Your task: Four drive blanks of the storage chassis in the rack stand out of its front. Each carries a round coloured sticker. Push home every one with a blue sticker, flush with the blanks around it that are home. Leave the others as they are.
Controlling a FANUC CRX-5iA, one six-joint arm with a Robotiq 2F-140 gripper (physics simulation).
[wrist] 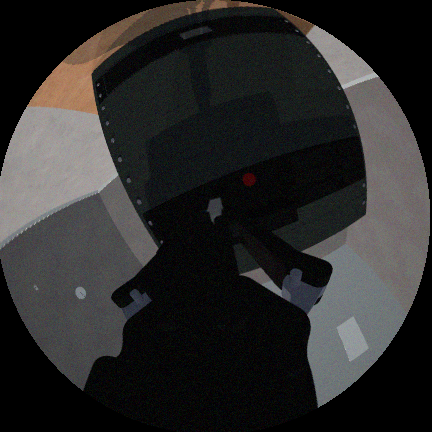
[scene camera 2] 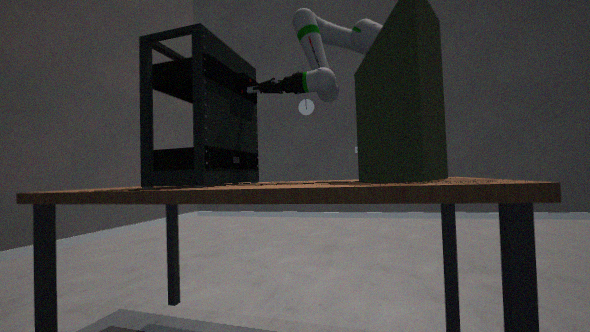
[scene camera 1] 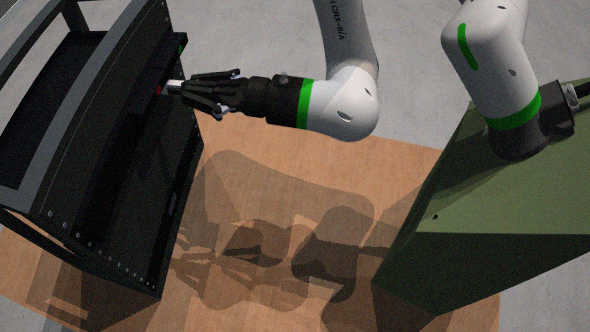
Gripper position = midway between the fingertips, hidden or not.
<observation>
I see my gripper [scene camera 1: 155, 86] and a rack [scene camera 1: 104, 162].
The rack shows as well in the wrist view [wrist: 206, 106] and in scene camera 2 [scene camera 2: 215, 79]. My gripper is seen too in the wrist view [wrist: 216, 206].
</observation>
